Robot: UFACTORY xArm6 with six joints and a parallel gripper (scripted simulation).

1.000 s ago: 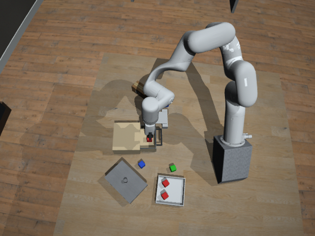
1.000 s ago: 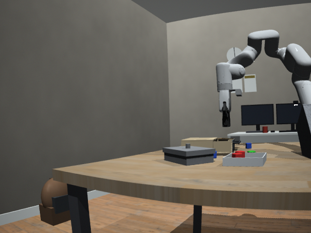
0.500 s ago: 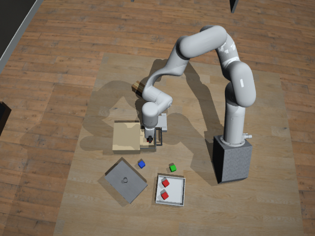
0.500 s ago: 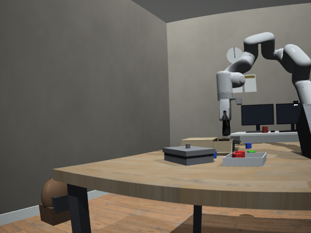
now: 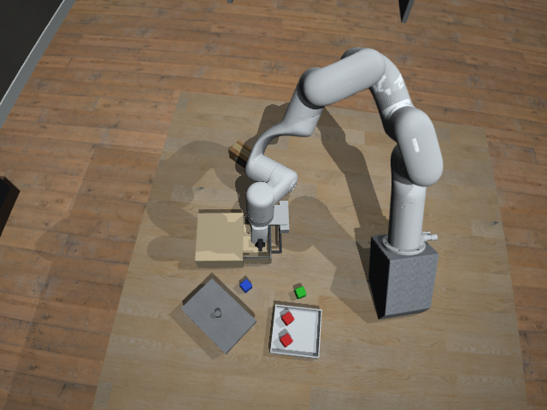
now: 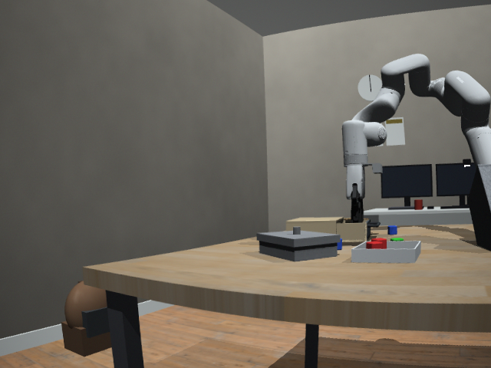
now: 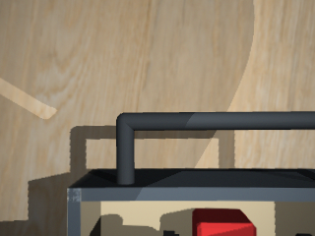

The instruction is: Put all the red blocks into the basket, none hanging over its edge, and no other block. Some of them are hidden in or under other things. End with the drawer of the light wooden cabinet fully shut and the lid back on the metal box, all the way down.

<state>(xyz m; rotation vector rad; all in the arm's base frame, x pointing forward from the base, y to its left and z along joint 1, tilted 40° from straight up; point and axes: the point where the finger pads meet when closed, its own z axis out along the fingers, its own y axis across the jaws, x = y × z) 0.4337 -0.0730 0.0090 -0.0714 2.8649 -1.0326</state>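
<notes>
Now: the drawer 20 mm ahead of my hand and 50 mm below it. Also, from my hand: light wooden cabinet (80 mm ahead, 50 mm below); then grey lid (120 mm ahead, 240 mm to the left, 30 mm below); then green block (130 mm behind, 170 mm to the left, 70 mm below).
</notes>
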